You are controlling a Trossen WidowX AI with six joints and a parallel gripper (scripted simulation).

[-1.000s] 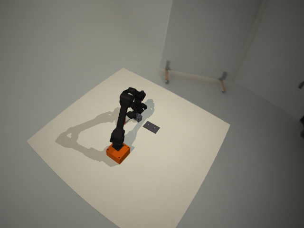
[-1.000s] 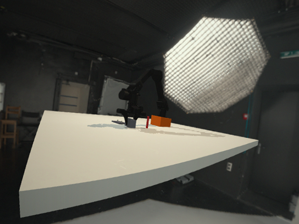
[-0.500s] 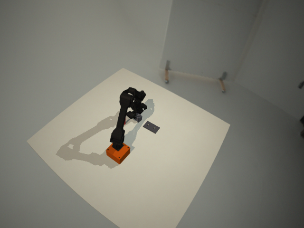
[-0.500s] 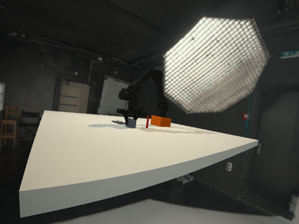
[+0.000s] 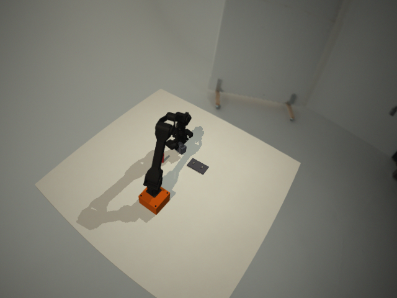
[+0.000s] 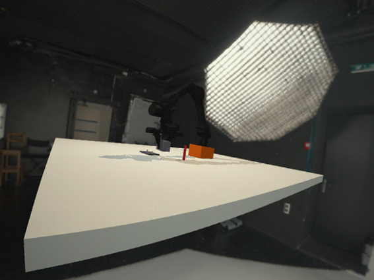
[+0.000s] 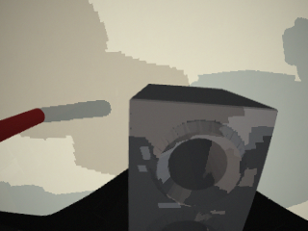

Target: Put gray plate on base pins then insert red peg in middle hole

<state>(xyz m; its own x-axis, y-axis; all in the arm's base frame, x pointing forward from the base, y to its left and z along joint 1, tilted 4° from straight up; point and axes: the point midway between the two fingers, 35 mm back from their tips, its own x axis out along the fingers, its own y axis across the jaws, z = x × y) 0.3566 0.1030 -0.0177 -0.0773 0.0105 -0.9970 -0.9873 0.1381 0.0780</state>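
My gripper tip is 16 cm to the left of the dark flat base and 4 cm above it. Also, from my gripper tip: gray plate (3 cm above); then red peg (12 cm behind, 3 cm to the left, 1 cm below).
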